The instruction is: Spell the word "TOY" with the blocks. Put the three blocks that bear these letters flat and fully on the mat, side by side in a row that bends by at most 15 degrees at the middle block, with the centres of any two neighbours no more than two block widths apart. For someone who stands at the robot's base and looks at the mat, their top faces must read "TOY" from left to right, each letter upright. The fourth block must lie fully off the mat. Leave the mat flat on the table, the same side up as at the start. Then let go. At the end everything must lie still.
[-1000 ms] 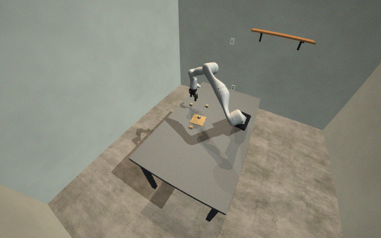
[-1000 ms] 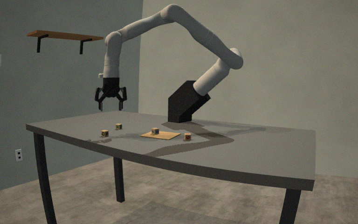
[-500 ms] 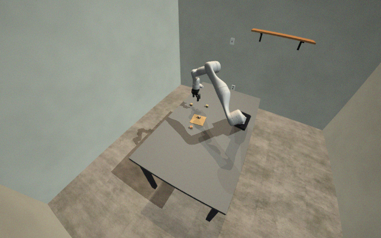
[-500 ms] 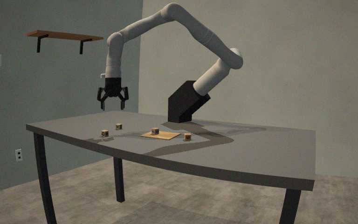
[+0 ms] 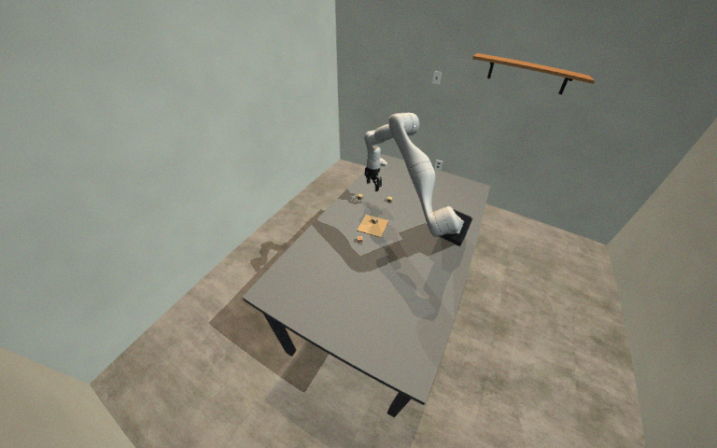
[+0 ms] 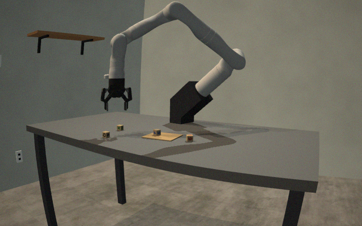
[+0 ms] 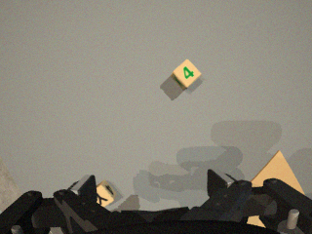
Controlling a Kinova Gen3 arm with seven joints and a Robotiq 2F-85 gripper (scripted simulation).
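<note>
My hand is 32 cm to the right of the block, 12 cm past it and 10 cm above it. Also, from my hand: tan mat 18 cm to the left, 12 cm behind, 11 cm below.
</note>
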